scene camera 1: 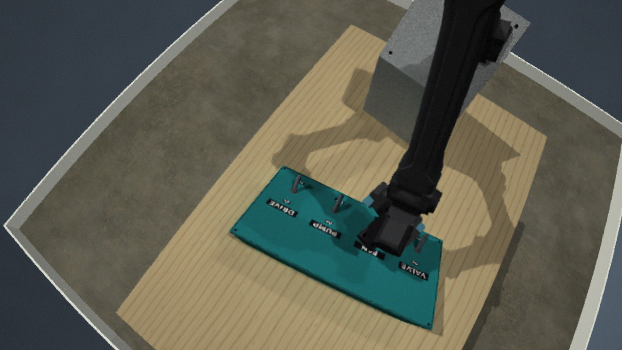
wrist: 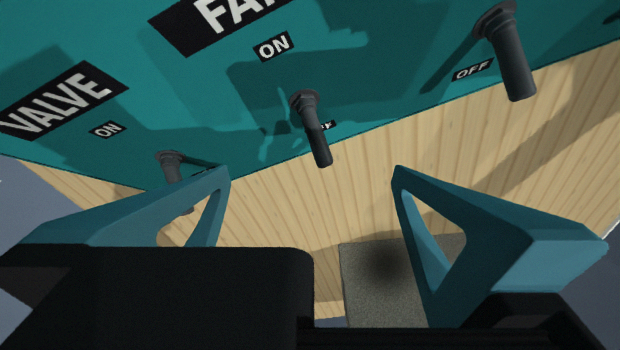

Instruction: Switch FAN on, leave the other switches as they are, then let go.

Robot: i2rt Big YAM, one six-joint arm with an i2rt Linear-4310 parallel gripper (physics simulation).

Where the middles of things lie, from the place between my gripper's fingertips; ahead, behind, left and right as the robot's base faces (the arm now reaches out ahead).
I see the fan lever (wrist: 319, 146) 1 cm to the right of my hand and 4 cm below it. Round my hand: pump lever (wrist: 516, 74) (1 cm ahead, 13 cm to the right, 4 cm below); teal switch panel (scene camera 1: 300, 228) (10 cm ahead, 6 cm to the right, 7 cm below).
